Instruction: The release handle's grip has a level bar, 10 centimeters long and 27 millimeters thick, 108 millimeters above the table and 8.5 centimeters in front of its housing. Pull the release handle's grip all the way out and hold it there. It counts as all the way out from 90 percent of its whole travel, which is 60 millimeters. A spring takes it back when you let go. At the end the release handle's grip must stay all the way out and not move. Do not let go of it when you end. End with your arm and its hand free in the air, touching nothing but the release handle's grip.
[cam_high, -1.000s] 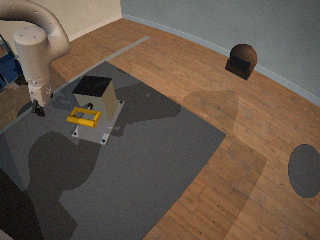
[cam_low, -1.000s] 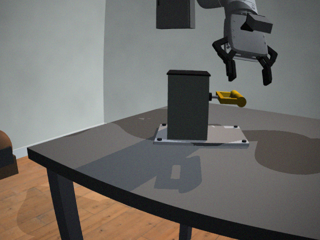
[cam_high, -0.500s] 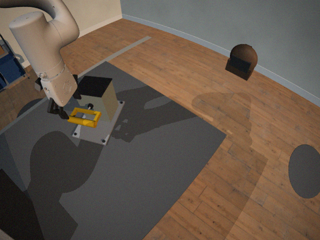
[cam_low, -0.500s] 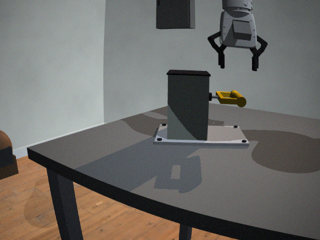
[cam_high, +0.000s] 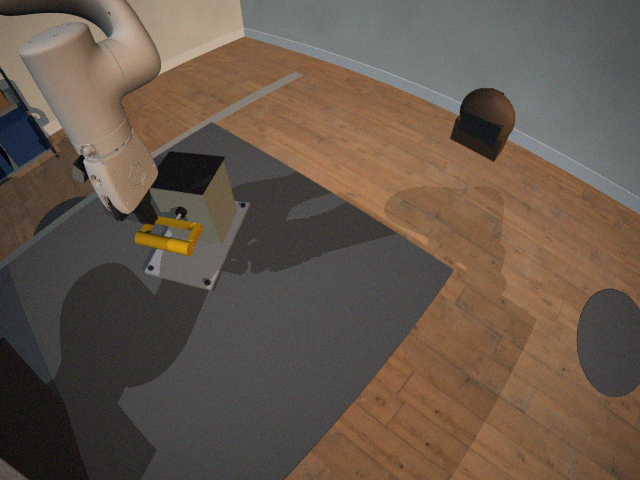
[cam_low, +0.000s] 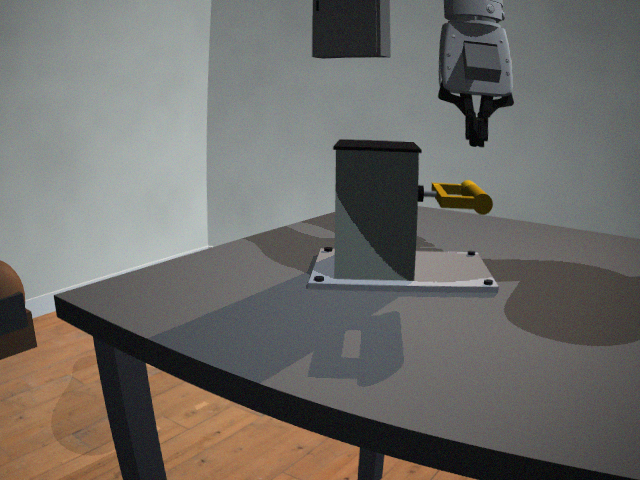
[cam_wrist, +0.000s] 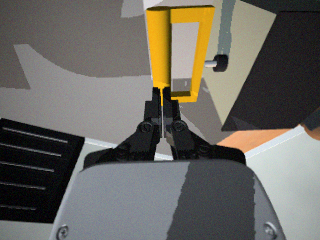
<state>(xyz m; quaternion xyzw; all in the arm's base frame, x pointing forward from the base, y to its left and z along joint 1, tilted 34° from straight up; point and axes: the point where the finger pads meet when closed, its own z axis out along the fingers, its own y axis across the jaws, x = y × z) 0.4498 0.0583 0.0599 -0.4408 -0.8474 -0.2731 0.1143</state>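
Right now my hand is 80 mm short of the grey base plate, 60 mm to the right of it and 190 mm above it.
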